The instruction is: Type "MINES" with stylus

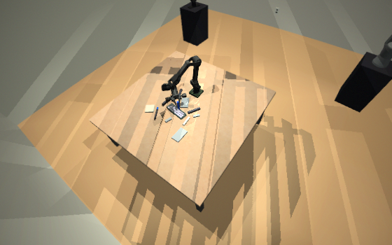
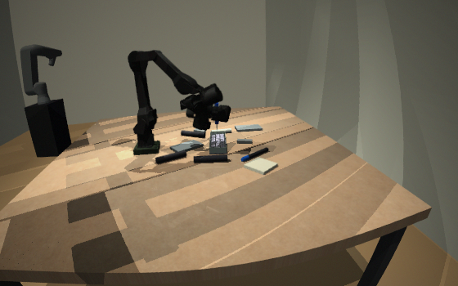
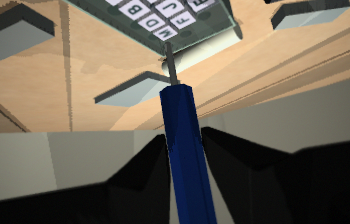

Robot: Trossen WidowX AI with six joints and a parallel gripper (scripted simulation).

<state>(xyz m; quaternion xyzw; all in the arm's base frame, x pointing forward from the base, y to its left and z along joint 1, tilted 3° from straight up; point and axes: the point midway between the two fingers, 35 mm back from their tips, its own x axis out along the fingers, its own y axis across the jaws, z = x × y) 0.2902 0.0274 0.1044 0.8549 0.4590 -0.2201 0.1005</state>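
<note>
The white cylinder is 3 cm ahead of my gripper tip, 10 cm to the left of it and 10 cm below it. Also, from my gripper tip: blue stylus (1 cm below); blue pen (11 cm ahead, 20 cm to the right, 10 cm below); grey slab (13 cm behind, 6 cm to the right, 10 cm below).
</note>
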